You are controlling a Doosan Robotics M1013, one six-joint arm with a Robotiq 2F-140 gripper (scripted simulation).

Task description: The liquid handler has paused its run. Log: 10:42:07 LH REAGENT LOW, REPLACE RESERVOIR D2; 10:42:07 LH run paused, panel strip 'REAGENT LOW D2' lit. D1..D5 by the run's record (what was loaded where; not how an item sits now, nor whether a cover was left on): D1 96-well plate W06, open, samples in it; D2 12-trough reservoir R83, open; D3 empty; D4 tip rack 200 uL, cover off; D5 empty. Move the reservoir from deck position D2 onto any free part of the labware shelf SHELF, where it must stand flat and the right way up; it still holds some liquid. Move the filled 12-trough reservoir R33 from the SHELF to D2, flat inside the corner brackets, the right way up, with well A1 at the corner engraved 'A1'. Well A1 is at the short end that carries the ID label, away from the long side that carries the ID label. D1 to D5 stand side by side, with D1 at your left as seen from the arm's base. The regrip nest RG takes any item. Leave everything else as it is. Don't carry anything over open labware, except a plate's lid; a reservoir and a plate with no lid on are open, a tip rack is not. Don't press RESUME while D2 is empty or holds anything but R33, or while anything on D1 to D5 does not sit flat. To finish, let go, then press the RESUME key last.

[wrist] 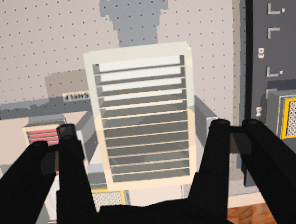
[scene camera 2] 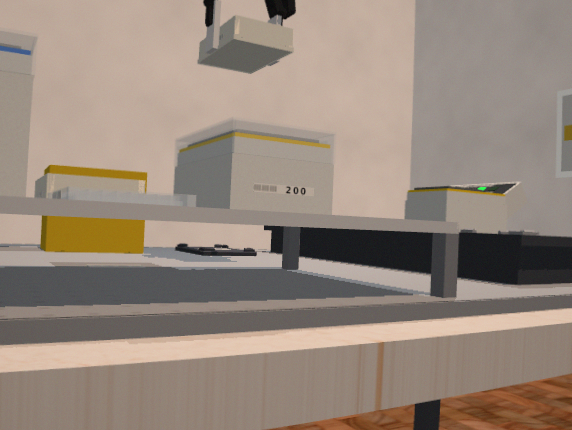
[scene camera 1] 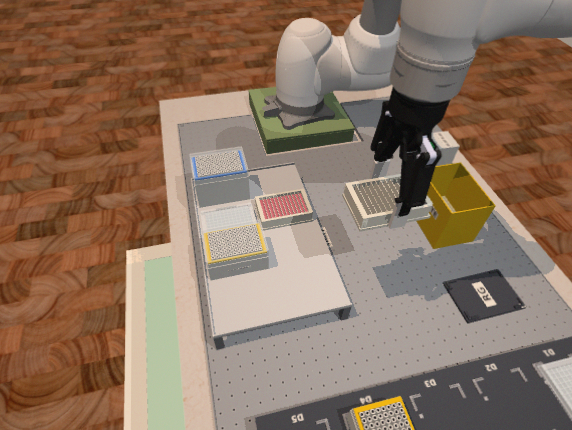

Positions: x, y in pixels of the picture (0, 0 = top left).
Labels:
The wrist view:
gripper: 145, 114
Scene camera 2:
yellow waste bin: 58, 233
clear-lidded plate: 74, 193
clear cover: 238, 135
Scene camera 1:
gripper: 384, 206
yellow waste bin: 473, 206
clear-lidded plate: 227, 215
clear cover: 224, 245
clear cover: 212, 166
labware shelf: 302, 277
regrip nest RG: 464, 295

